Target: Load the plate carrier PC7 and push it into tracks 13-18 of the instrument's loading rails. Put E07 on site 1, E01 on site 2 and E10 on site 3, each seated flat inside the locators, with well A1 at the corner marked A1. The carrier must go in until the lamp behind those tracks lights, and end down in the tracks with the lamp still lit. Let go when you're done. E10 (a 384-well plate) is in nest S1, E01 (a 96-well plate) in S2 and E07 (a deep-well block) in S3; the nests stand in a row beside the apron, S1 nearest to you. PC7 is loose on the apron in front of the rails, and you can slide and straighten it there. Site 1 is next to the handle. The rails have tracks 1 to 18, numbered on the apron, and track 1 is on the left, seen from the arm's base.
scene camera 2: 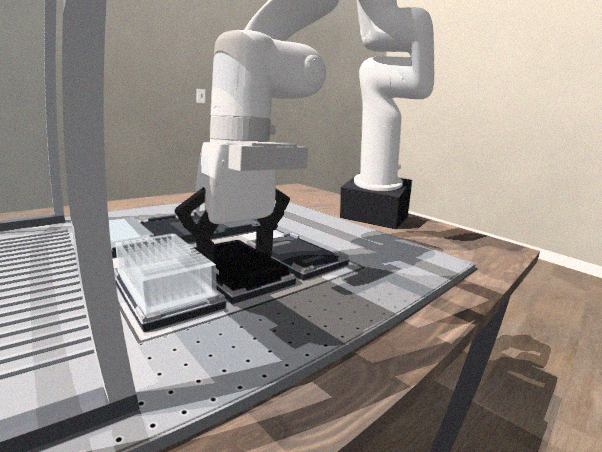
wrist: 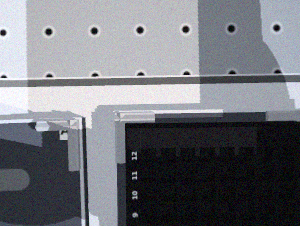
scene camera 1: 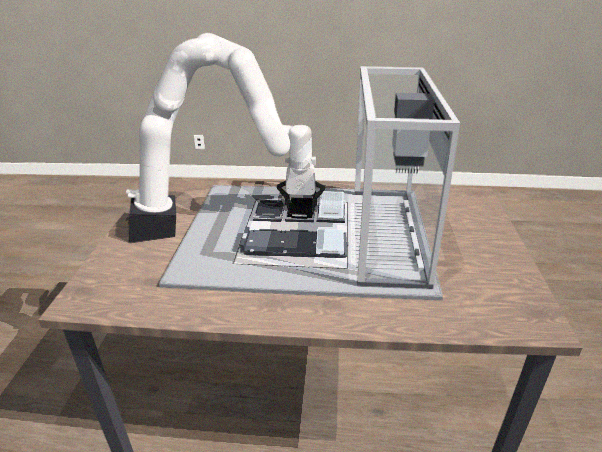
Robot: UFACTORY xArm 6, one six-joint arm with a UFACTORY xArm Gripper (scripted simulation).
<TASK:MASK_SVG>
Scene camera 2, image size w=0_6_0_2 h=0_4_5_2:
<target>my gripper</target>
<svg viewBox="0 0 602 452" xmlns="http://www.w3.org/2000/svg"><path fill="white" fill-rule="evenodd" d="M210 138L210 142L204 142L202 146L197 173L196 193L177 206L175 214L184 228L196 237L197 251L213 263L214 242L210 238L218 225L257 219L260 223L256 228L256 249L271 257L273 230L277 229L278 222L284 216L284 210L286 210L290 198L276 189L275 170L238 171L228 168L229 145L235 144L227 143L227 140ZM195 209L197 215L201 216L197 224L191 217L191 213ZM204 203L205 212L200 213L199 206Z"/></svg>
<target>deep-well block E07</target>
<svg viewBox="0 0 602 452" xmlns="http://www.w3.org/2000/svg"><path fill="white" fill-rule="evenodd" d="M216 264L176 234L115 243L118 263L117 271L134 301L145 315L159 311L161 315L206 303L208 298L218 296Z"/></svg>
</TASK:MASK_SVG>
